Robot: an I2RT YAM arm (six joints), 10 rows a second.
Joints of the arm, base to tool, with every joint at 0 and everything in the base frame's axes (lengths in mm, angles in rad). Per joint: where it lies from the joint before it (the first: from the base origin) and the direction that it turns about. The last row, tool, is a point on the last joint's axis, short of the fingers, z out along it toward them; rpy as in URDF.
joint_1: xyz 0.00 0.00 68.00 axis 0 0 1
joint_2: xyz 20.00 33.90 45.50 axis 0 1 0
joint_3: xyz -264.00 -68.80 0.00 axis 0 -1 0
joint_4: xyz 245.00 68.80 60.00 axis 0 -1 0
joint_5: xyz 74.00 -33.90 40.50 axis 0 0 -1
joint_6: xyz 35.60 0.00 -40.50 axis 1 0 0
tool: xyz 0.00 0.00 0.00 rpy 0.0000 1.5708 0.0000
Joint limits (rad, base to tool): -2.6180..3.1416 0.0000..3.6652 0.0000..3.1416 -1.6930..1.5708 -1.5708..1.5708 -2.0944..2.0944
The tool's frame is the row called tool.
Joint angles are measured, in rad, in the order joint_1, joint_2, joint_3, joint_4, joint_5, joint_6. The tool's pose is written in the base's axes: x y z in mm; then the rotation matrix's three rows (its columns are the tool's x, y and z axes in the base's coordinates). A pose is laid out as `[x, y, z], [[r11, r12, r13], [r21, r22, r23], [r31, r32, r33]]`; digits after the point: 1 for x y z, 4 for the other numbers.
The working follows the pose.
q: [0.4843, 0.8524, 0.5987, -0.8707, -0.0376, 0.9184]
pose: [128.4, 69.1, 210.0], [[-0.8658, 0.3432, 0.3643], [0.4418, 0.8660, 0.2341], [-0.2351, 0.3636, -0.9014]]
Where each joint sits with the arm in this pose, in the base's axes (m; each line is computed from the numbers above, not from the rounded line before):
joint_1: 0.0000 0.0000 0.0680
joint_2: 0.0019 0.0393 0.1135
joint_3: -0.1198 -0.1025 0.3123
joint_4: 0.0714 0.0758 0.3088
joint_5: 0.1477 0.0777 0.2596
joint_6: 0.1284 0.0691 0.2100
the tool: 0.1284 0.0691 0.2100

